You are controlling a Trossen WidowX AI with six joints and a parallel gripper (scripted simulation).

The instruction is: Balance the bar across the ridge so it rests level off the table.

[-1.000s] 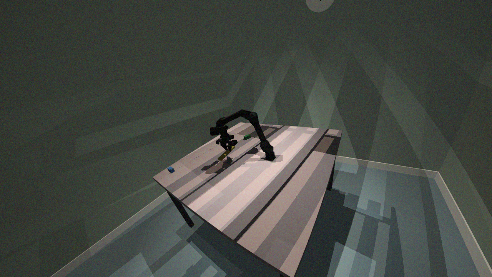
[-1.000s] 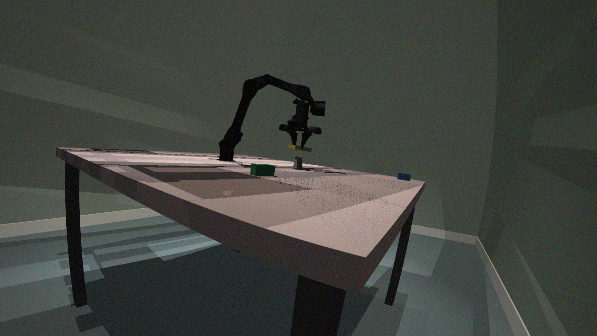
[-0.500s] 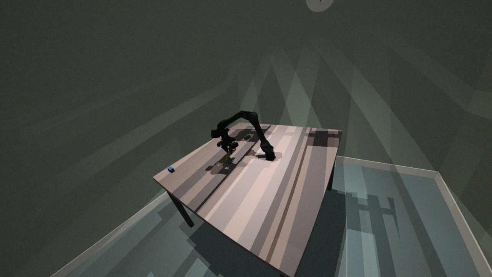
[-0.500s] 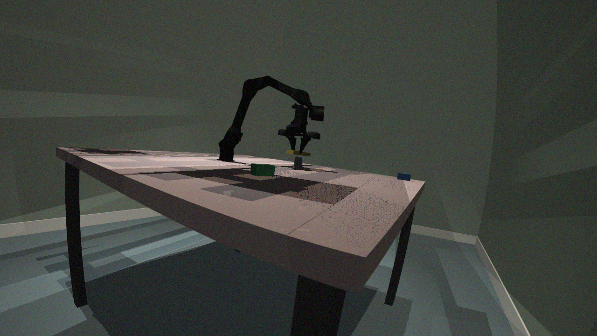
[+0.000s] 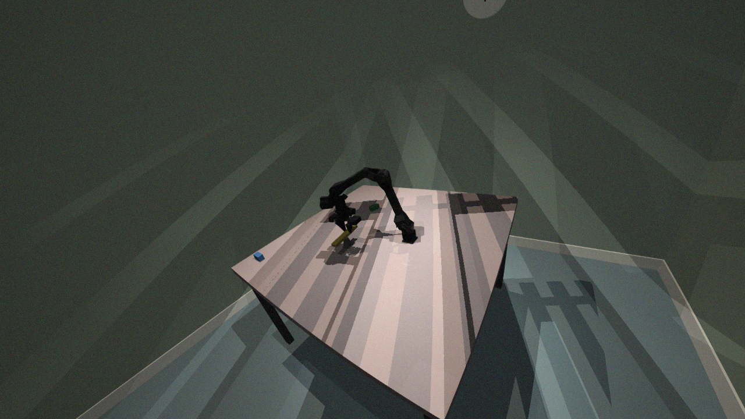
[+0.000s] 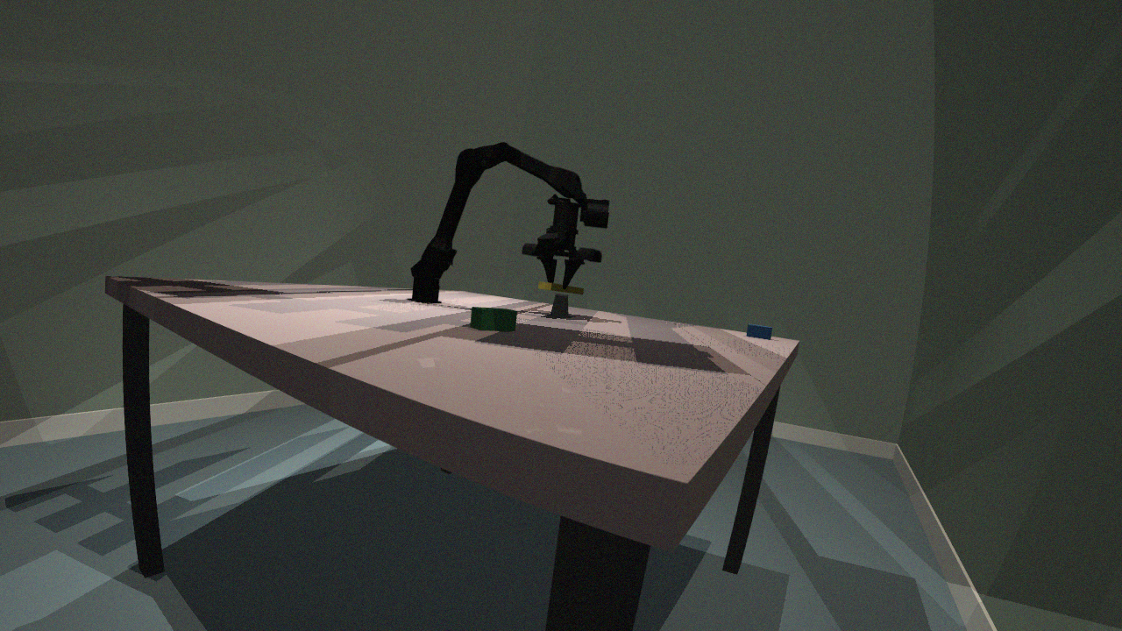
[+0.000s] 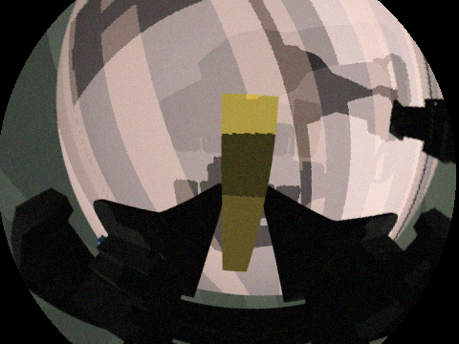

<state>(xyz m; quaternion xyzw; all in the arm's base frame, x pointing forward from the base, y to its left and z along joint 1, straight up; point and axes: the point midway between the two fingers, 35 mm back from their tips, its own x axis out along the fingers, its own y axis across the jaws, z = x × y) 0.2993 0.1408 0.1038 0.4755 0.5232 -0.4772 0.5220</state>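
My gripper tip is now 30 mm to the right of the bar. From my gripper tip the other things lie so: blue block 440 mm ahead, 360 mm to the left, 50 mm below; then green block 390 mm to the right, 120 mm ahead, 50 mm below.
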